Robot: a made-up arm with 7 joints. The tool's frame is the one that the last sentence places.
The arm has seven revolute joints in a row. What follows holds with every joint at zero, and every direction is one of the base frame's. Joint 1 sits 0.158 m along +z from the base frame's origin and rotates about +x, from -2.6 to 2.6 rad. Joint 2 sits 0.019 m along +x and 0.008 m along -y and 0.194 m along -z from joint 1 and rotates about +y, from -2.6 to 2.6 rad. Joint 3 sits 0.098 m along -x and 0.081 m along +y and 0.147 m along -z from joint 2 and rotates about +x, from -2.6 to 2.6 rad. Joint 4 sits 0.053 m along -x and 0.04 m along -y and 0.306 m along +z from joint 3 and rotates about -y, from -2.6 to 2.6 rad. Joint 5 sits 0.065 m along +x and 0.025 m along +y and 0.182 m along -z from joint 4 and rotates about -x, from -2.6 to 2.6 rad. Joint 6 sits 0.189 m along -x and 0.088 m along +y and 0.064 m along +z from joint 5 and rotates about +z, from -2.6 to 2.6 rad. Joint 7 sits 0.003 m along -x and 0.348 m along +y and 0.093 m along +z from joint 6 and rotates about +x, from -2.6 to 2.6 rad. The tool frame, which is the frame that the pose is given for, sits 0.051 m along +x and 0.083 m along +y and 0.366 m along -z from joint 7; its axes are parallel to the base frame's.
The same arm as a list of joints. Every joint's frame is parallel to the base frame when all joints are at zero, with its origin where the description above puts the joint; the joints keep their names.
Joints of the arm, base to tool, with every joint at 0 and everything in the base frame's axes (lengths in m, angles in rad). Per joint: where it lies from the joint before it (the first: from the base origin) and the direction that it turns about. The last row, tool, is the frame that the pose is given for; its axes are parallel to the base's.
joint 1: xyz 0 0 0.158 axis +x
joint 2: xyz 0.019 -0.008 -0.194 axis +y
joint 3: xyz -0.098 0.081 -0.147 axis +x
joint 4: xyz -0.053 -0.04 0.306 axis -y
joint 5: xyz 0.065 0.025 -0.182 axis -x
joint 6: xyz -0.189 0.088 0.064 axis +z
joint 7: xyz -0.003 0.348 0.093 axis +x
tool: xyz 0.051 0.083 -0.366
Joint limits (rad, base to tool): -2.6..2.6 -2.6..2.6 -2.6..2.6 -2.6..2.6 -2.6..2.6 -2.6..2.6 -2.6..2.6

